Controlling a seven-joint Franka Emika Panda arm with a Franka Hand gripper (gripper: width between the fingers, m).
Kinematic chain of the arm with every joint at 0, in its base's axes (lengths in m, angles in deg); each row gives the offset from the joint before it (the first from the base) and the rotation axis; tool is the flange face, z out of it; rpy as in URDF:
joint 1: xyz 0 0 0.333 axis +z
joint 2: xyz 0 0 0 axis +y
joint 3: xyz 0 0 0.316 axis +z
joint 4: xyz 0.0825 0 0 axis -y
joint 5: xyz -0.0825 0 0.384 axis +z
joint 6: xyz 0 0 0 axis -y
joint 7: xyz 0.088 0 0 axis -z
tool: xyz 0 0 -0.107 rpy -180 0 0
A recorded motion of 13 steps. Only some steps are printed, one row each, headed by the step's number.
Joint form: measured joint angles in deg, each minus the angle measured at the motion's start. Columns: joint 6, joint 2, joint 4, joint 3, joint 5, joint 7, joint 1.
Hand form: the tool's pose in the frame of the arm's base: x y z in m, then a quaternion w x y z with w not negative. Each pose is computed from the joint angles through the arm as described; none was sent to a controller.
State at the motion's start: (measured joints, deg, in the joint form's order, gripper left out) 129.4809 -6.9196 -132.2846 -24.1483 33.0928 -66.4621 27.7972
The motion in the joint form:
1: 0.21 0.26 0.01 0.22 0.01 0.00 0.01
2: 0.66 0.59 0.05 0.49 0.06 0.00 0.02
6: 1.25 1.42 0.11 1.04 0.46 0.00 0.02
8: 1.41 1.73 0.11 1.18 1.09 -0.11 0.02
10: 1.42 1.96 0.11 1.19 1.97 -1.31 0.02
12: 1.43 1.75 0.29 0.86 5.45 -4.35 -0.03
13: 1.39 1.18 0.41 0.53 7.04 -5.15 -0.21
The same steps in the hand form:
1: 0.5020 0.0465 0.3985 0.19830 -0.87941 -0.40610 -0.14967
2: 0.5030 0.0486 0.3968 0.19589 -0.87956 -0.40691 -0.14974
6: 0.5046 0.0533 0.3915 0.19452 -0.88017 -0.40714 -0.14730
8: 0.5050 0.0547 0.3893 0.19694 -0.88064 -0.40483 -0.14763
10: 0.5053 0.0552 0.3876 0.20014 -0.87761 -0.40874 -0.15060
12: 0.5068 0.0529 0.3914 0.21414 -0.87040 -0.40888 -0.17135
13: 0.5074 0.0486 0.3972 0.22106 -0.86899 -0.40238 -0.18460

